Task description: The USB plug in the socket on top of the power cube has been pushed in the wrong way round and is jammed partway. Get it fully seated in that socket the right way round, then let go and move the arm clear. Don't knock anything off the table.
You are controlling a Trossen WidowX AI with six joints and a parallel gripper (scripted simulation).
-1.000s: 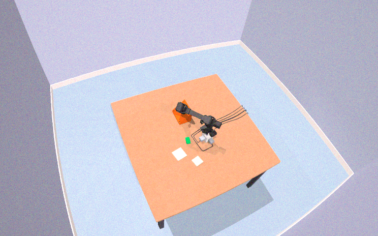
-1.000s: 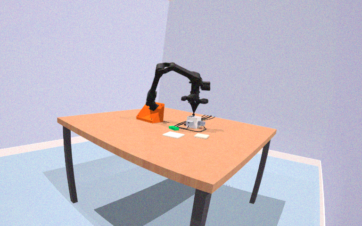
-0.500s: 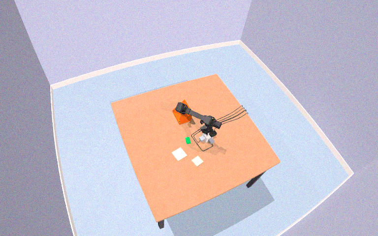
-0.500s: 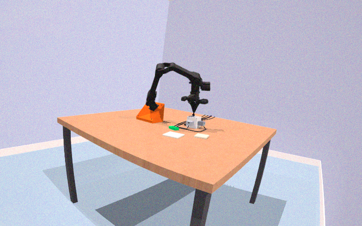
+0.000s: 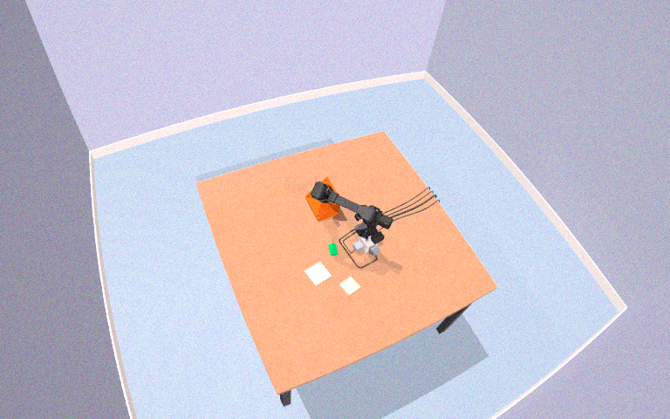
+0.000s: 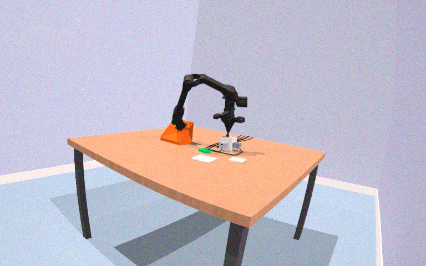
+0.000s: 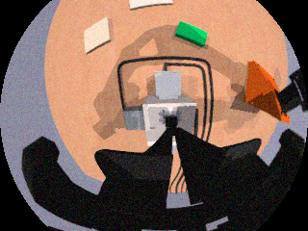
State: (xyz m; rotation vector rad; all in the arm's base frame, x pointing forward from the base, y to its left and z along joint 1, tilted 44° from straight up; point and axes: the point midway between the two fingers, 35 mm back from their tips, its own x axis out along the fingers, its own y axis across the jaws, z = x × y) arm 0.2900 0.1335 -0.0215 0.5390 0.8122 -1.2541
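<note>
Now: gripper tip 20 mm above the usb plug. The rest, counted from my gripper tip: green block: 20 mm behind, 170 mm to the right, 100 mm below.
</note>
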